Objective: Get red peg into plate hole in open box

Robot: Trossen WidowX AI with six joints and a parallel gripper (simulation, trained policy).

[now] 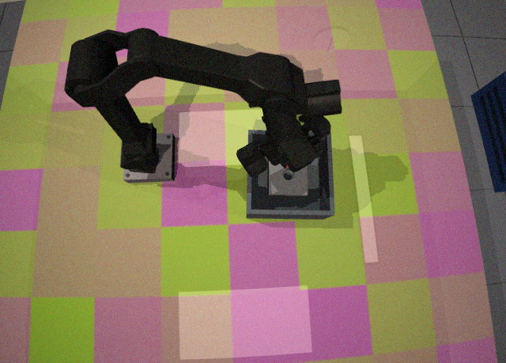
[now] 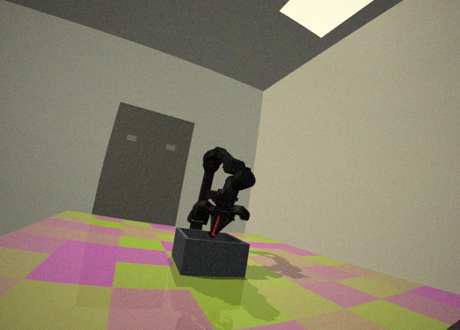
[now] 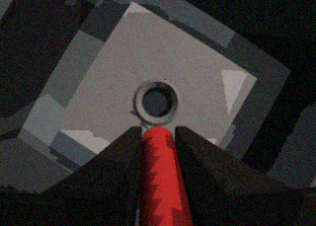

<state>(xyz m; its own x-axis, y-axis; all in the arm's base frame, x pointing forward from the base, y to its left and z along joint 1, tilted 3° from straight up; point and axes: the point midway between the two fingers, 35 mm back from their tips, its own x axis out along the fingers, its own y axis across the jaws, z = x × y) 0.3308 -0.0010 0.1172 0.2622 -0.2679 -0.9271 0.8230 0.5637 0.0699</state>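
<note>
My gripper tip is now 1 cm short of the light grey plate, 1 cm to the left of it and 6 cm above it. Round my gripper tip: red peg: 1 cm behind, 1 cm to the left, 3 cm above; then dark grey box: 1 cm ahead, 1 cm to the right, 8 cm below.
</note>
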